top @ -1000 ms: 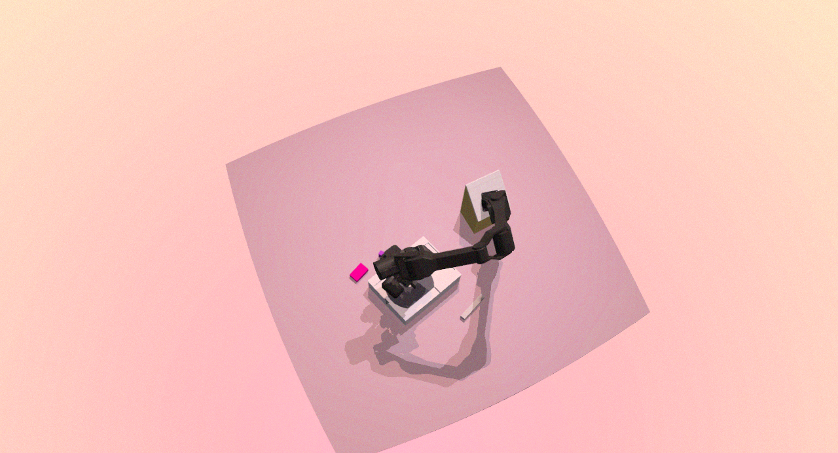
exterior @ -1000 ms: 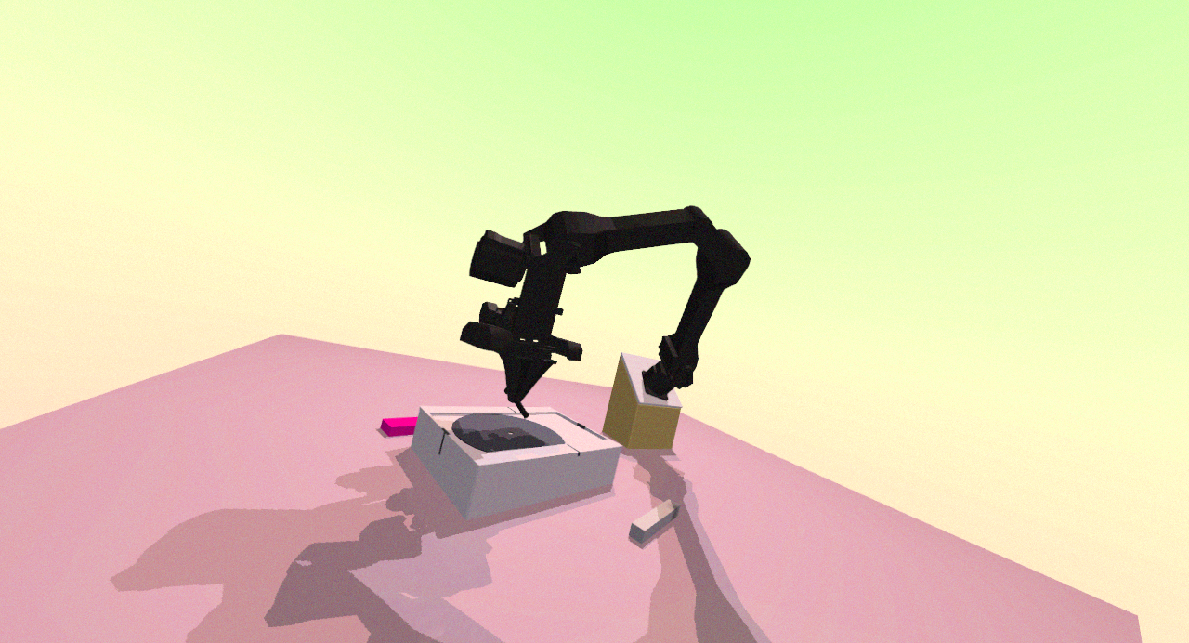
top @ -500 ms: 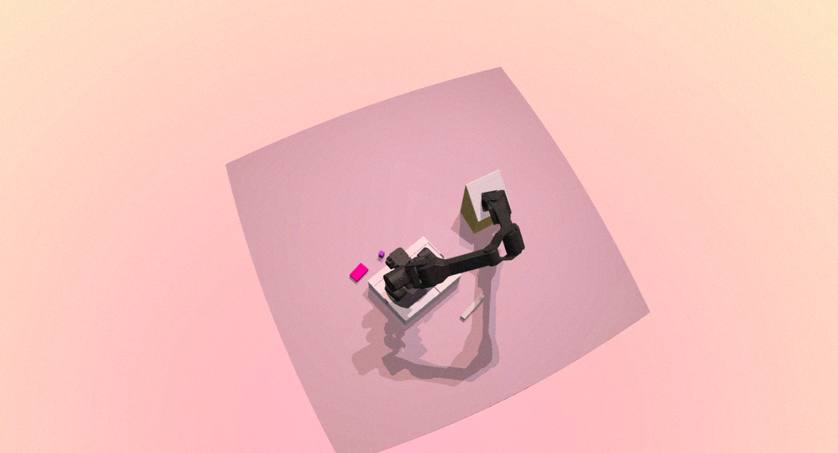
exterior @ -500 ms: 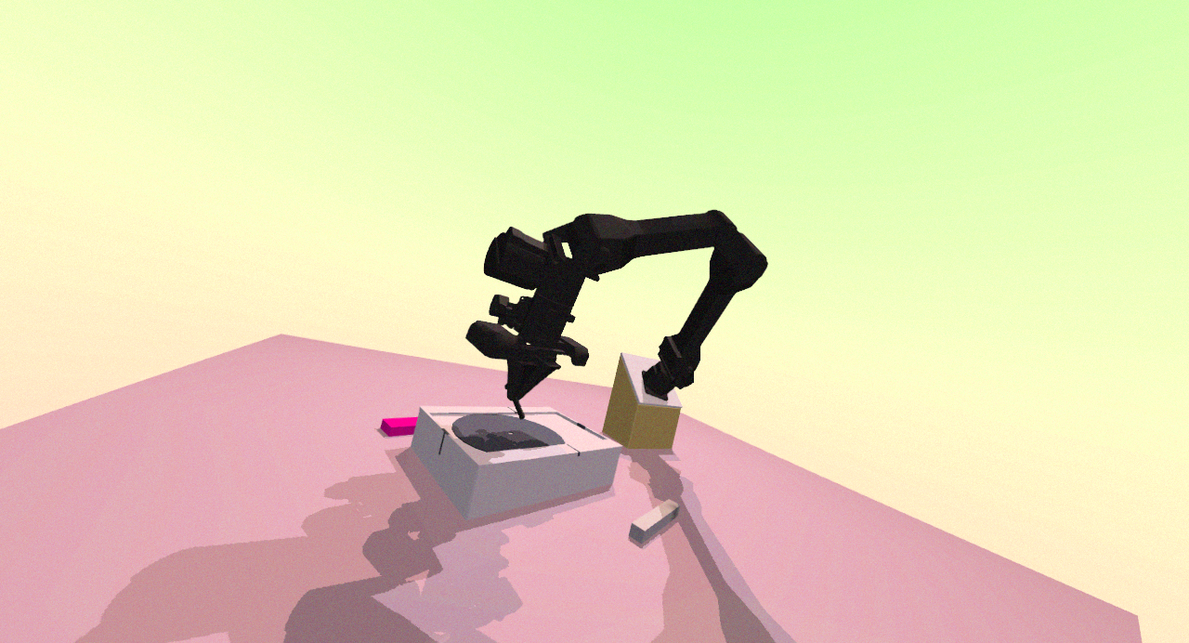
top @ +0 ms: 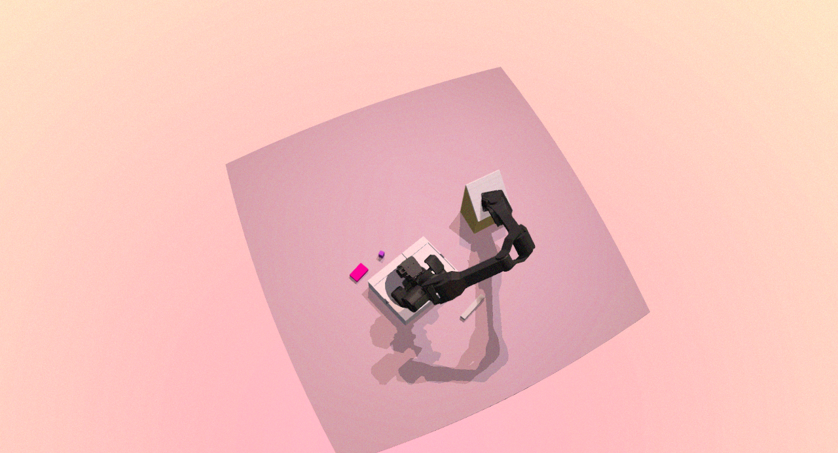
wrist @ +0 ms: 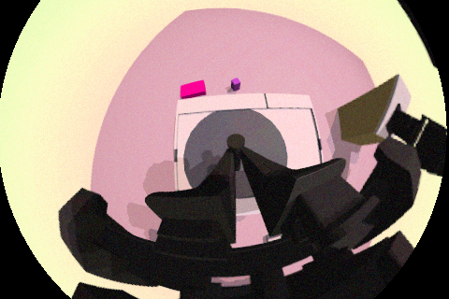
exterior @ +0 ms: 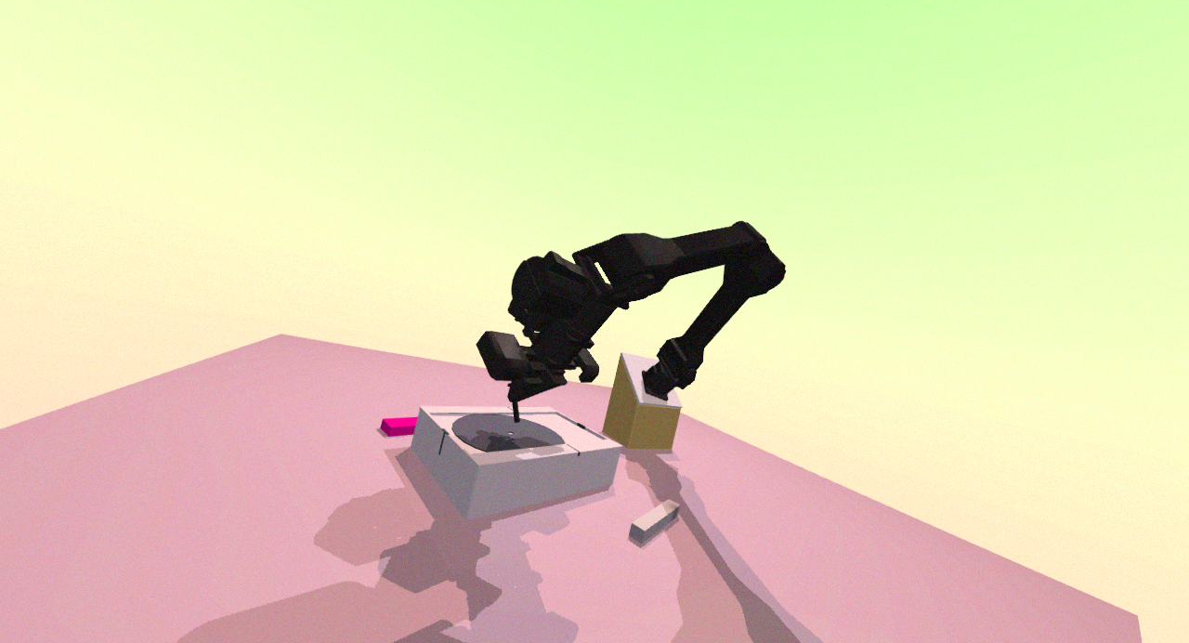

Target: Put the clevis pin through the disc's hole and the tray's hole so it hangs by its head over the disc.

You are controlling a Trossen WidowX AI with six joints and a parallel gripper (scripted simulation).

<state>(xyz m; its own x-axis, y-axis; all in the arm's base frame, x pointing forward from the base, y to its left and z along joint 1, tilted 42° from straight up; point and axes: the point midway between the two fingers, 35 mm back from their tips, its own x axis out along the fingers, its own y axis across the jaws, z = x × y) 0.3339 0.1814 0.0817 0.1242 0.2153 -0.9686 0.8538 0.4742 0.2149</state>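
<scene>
The grey disc lies 5 cm below my gripper tip, 1 cm to the left of it and 1 cm behind it. The rest, counted from my gripper tip: steel tray (6 cm below, 3 cm behind, 1 cm to the right); purple cube (14 cm to the right, 9 cm below, 4 cm ahead); clevis pin (1 cm to the left).
</scene>
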